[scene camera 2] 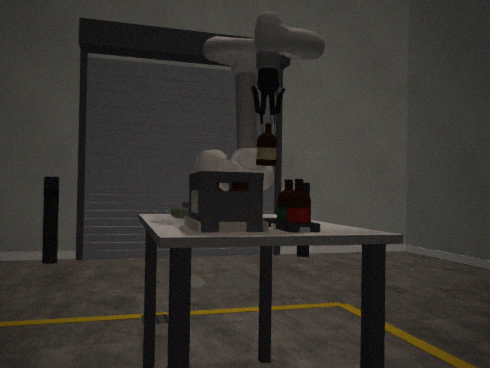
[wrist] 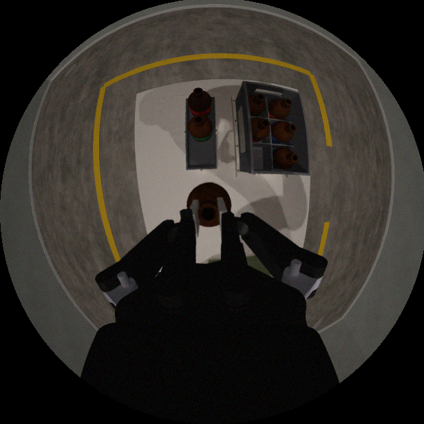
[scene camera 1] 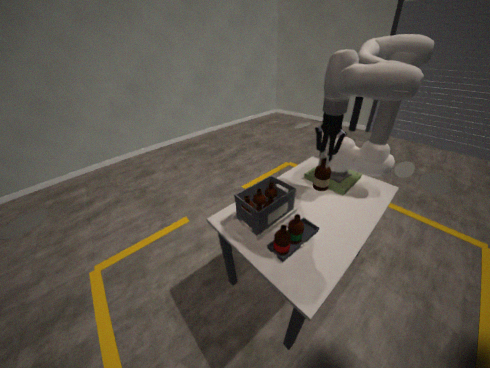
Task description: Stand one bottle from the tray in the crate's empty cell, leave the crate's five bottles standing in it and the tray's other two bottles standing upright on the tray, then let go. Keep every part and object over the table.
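Pixels of known places: gripper, fingertip midpoint: [scene camera 2: 267,132] [scene camera 1: 323,166]; arm's base, link origin: [scene camera 1: 335,174].
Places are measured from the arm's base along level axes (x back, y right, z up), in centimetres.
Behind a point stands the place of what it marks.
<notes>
My gripper [scene camera 1: 325,156] {x -46.2, y -16.6, z 30.3 cm} [scene camera 2: 268,121] [wrist: 208,207] is shut on the neck of a brown bottle with a cream label [scene camera 1: 322,180] {x -48.4, y -18.8, z 24.3 cm} [scene camera 2: 266,154] {x -49.0, y -15.8, z 22.0 cm} [wrist: 209,191], which hangs upright above the table, apart from tray and crate. The grey crate [scene camera 1: 250,216] {x -78.8, y -2.6, z 7.4 cm} [scene camera 2: 227,207] {x -79.1, y 2.1, z 3.7 cm} [wrist: 245,156] holds five standing bottles; its empty cell [wrist: 257,159] is in the row nearest the gripper, on the tray side, in the wrist view. A green-label bottle [scene camera 1: 295,230] {x -67.6, y -22.2, z 6.9 cm} [scene camera 2: 283,214] {x -67.7, y -17.7, z 1.3 cm} [wrist: 200,128] and a red-label bottle [scene camera 1: 282,242] {x -76.7, y -23.2, z 6.6 cm} [scene camera 2: 300,214] {x -77.9, y -20.3, z 1.8 cm} [wrist: 200,101] stand upright on the dark tray [scene camera 1: 310,229] {x -53.9, y -21.4, z -2.9 cm} [wrist: 201,156].
The tray stands beside the crate on the white table [scene camera 1: 340,225] {x -38.6, y -29.5, z -3.4 cm} [scene camera 2: 350,234] {x -85.6, y -33.0, z -3.4 cm} [wrist: 160,165]. A green pad [scene camera 1: 345,186] {x -9.2, y -13.7, z 0.5 cm} [scene camera 2: 178,213] {x -13.1, y 14.7, z -1.5 cm} [wrist: 257,263] with a grey block [scene camera 1: 342,175] {x -3.2, y -7.1, z 3.5 cm} lies near the robot's base. The crate's walls rise around its bottles.
</notes>
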